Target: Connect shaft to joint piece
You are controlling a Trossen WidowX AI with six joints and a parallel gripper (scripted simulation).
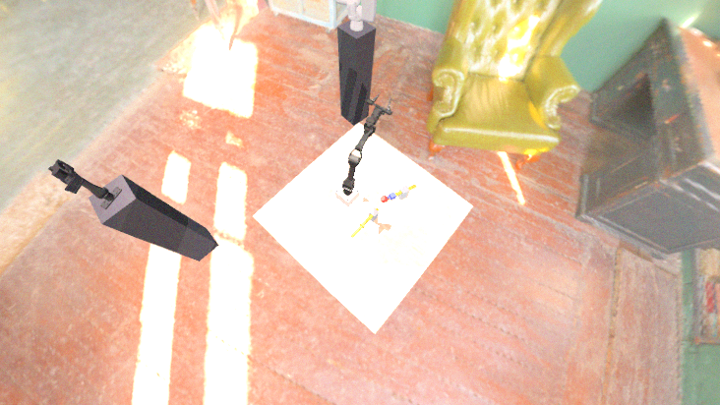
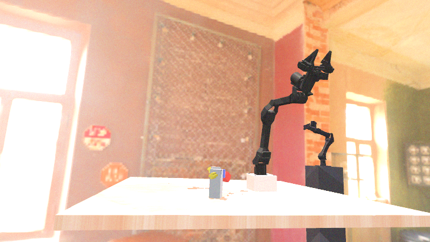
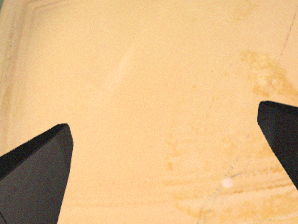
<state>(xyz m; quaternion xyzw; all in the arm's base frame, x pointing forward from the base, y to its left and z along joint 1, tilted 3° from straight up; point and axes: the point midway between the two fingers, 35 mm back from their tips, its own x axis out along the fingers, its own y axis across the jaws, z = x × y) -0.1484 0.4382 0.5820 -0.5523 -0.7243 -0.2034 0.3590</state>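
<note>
My gripper tip is 38 cm short of the red joint piece, 32 cm to the left of it and 60 cm above it.
</note>
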